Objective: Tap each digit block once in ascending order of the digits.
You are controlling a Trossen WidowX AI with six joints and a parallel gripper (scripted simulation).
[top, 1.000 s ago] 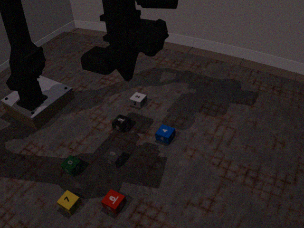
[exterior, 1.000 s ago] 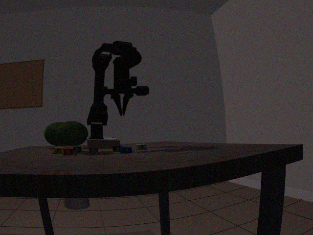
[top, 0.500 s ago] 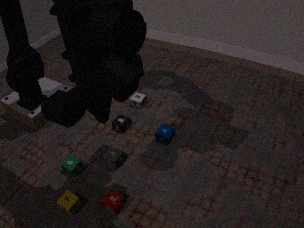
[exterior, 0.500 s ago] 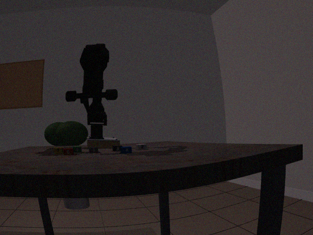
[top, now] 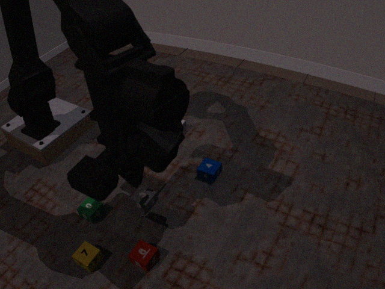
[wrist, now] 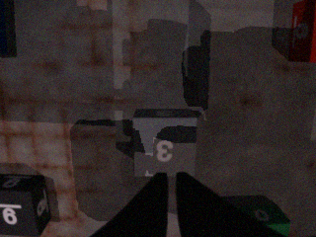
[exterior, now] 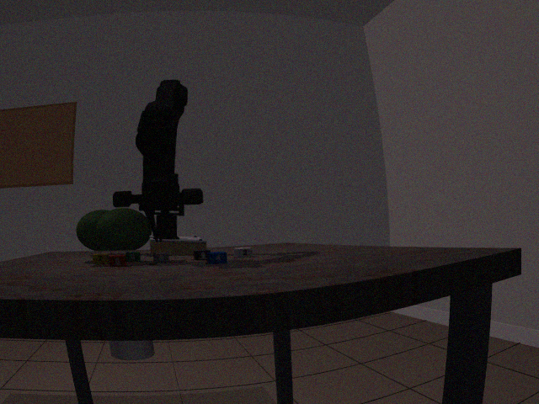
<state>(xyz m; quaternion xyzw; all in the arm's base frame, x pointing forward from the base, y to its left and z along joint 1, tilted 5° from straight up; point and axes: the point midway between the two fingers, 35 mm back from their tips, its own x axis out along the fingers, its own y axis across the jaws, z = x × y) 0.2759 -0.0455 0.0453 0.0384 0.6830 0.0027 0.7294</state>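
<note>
The grey block is 3 cm below my gripper tip and 1 cm ahead of it. Also, from my gripper tip: green block (6 cm to the right, 6 cm behind, 3 cm below); then red block (9 cm to the right, 6 cm ahead, 3 cm below); then black block (9 cm to the left, 3 cm below, 3 cm behind).
</note>
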